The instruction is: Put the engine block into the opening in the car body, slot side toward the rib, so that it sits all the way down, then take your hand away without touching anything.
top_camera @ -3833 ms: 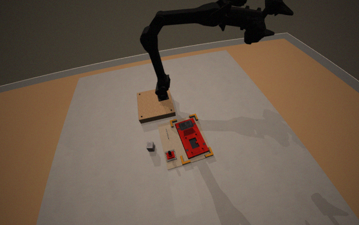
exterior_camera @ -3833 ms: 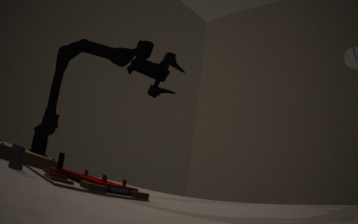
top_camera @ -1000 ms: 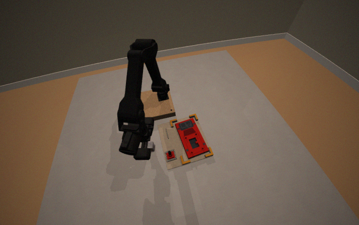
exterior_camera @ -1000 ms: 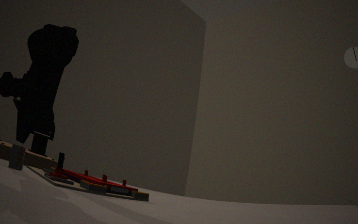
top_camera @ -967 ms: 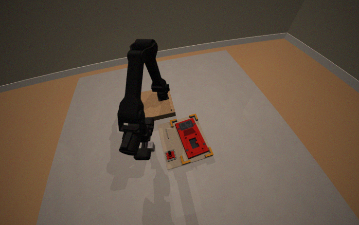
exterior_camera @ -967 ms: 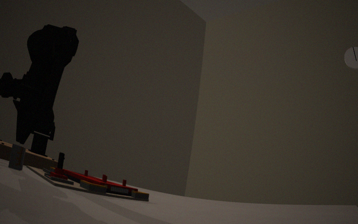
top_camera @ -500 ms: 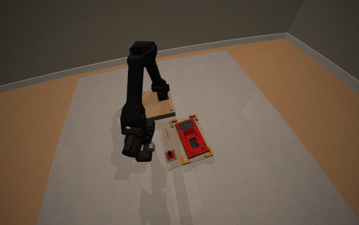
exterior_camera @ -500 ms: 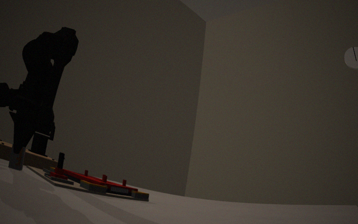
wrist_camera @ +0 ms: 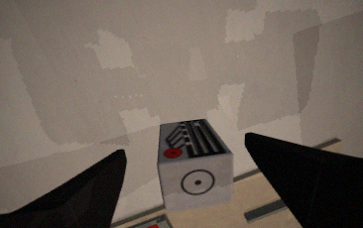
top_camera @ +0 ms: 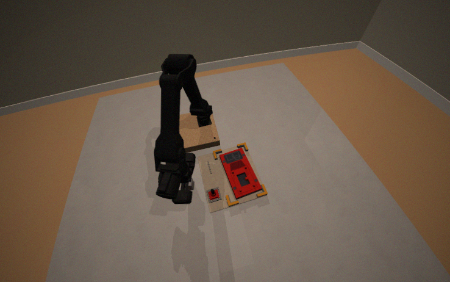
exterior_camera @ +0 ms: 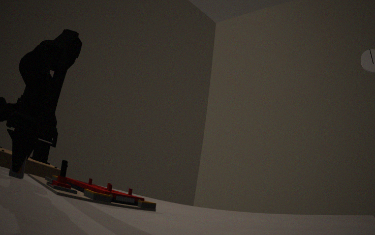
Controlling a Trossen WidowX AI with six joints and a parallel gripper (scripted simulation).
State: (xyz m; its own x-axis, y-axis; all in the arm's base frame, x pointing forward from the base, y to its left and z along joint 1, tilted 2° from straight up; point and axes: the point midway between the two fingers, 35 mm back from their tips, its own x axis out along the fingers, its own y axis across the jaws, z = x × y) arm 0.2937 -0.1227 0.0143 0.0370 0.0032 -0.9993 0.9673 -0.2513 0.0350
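Now: gripper tip 9 cm to the right of the black peg, 6 cm short of it and 2 cm below it. The rest, counted from my gripper tip: engine block (1 cm above).
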